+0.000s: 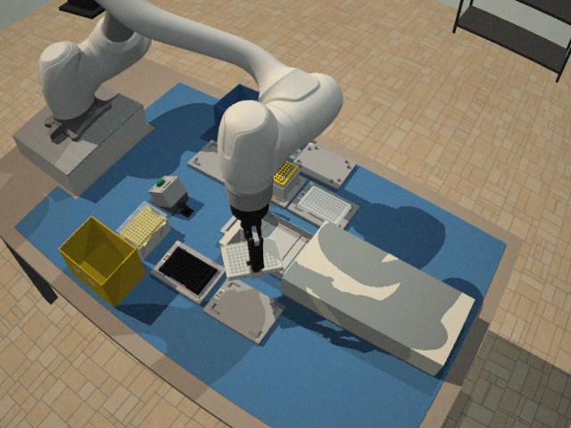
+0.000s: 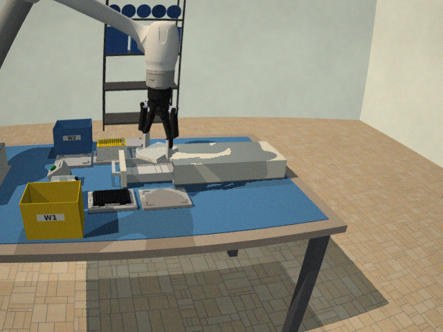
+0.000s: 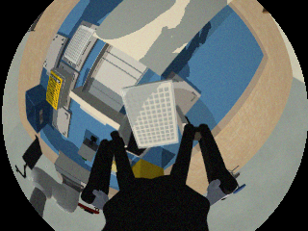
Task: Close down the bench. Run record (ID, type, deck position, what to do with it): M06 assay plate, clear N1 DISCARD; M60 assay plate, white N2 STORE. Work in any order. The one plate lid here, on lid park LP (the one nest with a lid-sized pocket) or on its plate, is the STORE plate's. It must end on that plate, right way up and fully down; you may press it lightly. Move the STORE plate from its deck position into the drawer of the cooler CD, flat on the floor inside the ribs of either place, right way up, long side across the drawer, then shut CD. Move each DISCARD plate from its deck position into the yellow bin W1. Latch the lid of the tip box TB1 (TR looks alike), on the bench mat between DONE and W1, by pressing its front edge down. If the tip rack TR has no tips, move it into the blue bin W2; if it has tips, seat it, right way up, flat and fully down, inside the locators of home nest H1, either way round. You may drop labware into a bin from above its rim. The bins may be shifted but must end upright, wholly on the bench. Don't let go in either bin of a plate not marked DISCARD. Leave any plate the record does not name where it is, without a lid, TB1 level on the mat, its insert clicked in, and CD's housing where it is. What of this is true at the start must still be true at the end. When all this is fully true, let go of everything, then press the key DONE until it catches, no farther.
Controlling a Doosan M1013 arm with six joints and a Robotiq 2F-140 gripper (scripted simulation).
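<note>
Now: the drawer 1 cm ahead of my hand, 13 cm to the left of it and 14 cm below it. Also, from my hand: cooler CD: 14 cm ahead, 12 cm to the left, 13 cm below; then black plate: 17 cm behind, 5 cm to the right, 15 cm below; then nest N2: 1 cm ahead, 6 cm to the right, 16 cm below.
</note>
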